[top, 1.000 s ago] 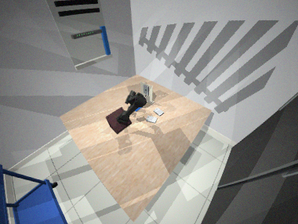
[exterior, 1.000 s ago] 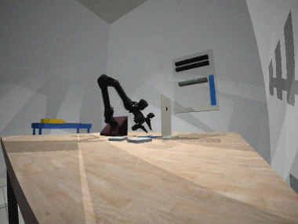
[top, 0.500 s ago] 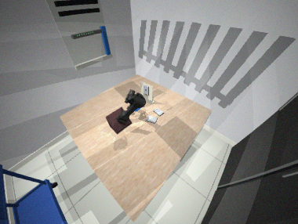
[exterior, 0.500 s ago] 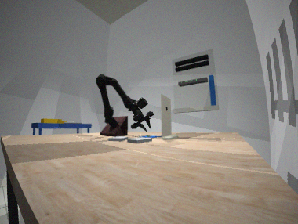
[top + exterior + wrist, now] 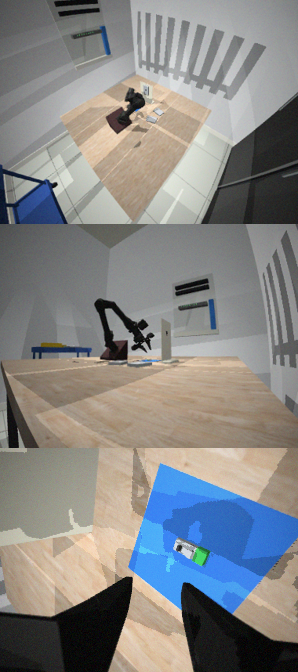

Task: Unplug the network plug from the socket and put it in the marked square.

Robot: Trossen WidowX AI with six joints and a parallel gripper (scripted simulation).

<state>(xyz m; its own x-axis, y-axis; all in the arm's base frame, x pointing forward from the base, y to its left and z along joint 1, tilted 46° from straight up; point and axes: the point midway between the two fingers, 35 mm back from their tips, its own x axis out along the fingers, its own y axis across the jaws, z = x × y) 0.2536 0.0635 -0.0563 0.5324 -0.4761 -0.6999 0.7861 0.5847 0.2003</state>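
Now: gripper tip 1 cm short of the plug, 1 cm to the left of it and 6 cm above it. The rest, counted from my gripper tip: upright panel: 16 cm ahead, 3 cm to the right, 5 cm above; blue marked square: 1 cm ahead, 6 cm below.
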